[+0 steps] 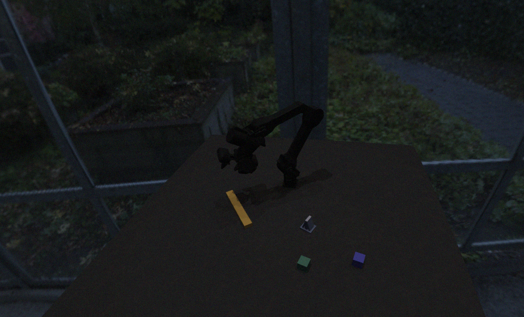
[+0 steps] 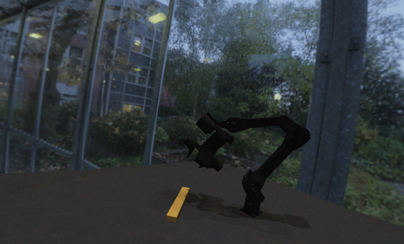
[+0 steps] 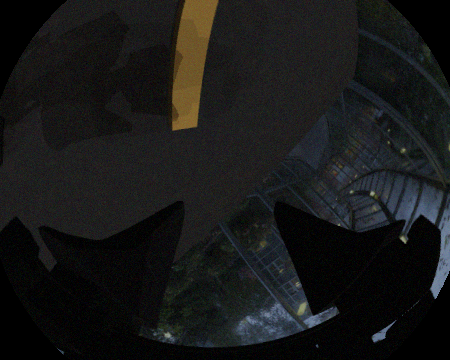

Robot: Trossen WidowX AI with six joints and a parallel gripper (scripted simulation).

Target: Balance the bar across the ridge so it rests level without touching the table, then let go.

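Right now my gripper tip is 13 cm above the yellow bar, 10 cm short of it and 6 cm to the right of it. Also, from my gripper tip: purple cube: 55 cm to the left, 26 cm ahead, 12 cm below; then green cube: 38 cm to the left, 31 cm ahead, 12 cm below.
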